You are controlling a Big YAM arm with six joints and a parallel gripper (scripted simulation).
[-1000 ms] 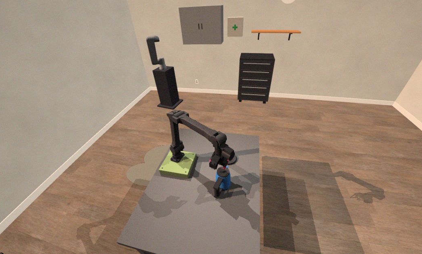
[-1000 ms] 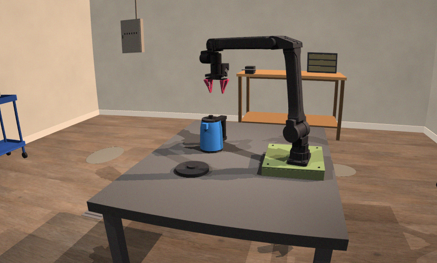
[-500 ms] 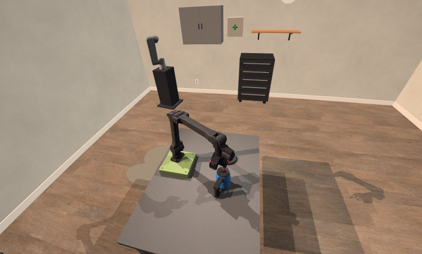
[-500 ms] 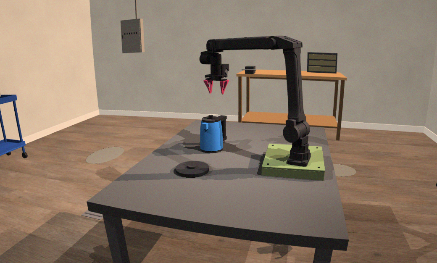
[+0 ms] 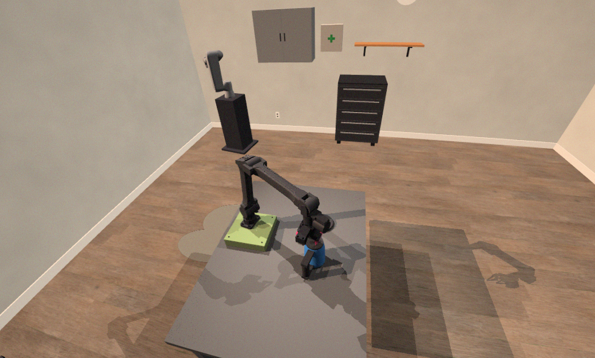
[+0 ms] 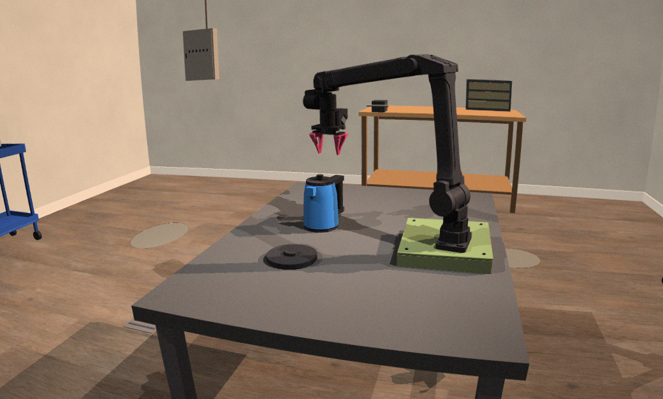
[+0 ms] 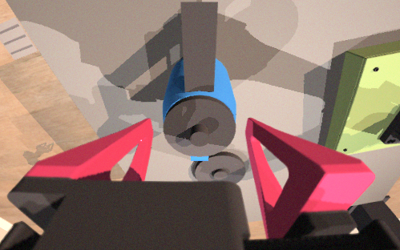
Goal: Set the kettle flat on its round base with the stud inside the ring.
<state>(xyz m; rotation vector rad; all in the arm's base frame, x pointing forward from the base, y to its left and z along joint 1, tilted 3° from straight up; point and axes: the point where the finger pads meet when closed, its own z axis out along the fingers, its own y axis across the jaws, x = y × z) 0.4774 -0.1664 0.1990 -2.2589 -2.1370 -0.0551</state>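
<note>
The blue kettle is 3 cm to the left of my hand and 16 cm below it. Also, from my hand: round black base 4 cm behind, 34 cm to the left, 24 cm below.
</note>
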